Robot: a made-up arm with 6 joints.
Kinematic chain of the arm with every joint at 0, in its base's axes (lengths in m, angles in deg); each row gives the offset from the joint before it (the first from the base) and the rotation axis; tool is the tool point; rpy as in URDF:
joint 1: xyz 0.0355 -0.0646 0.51 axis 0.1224 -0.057 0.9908
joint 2: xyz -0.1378 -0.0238 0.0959 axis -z
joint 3: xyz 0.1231 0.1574 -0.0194 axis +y
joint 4: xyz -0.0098 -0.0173 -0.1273 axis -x
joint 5: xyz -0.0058 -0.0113 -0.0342 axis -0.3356 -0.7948 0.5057
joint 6: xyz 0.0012 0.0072 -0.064 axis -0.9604 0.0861 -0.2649
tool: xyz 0.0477 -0.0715 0.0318 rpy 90 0 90
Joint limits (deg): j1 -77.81..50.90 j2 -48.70..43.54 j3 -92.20..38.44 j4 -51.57..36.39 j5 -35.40..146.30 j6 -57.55..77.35
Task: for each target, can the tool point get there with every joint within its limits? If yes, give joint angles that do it. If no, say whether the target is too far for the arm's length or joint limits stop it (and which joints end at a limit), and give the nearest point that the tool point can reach.
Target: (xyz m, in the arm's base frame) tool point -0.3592 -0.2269 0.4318
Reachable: no: joint limits stop it (at a limit: joint 2, joint 3, joint 4, joint 5, joint 6) | nearest point -0.2926 -0.1920 0.3778 | short by 0.093 m
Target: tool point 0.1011 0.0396 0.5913
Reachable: yes | joints 33.64 0.90 -61.40 29.64 40.12 -0.53
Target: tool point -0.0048 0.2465 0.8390
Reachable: no: joint limits stop it (at a limit: joint 3, joint 4, joint 6) | nearest point -0.0117 0.2156 0.7068 | short by 0.136 m
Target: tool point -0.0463 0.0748 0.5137
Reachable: yes | joints 26.01 -9.60 13.51 -9.76 113.89 -39.38
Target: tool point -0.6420 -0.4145 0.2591
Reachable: no: too far | nearest point -0.2770 -0.2234 0.3741 | short by 0.428 m
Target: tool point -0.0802 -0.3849 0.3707
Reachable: no: joint limits stop it (at a limit: joint 2, joint 5, joint 6) | nearest point -0.0528 -0.3177 0.4221 | short by 0.089 m
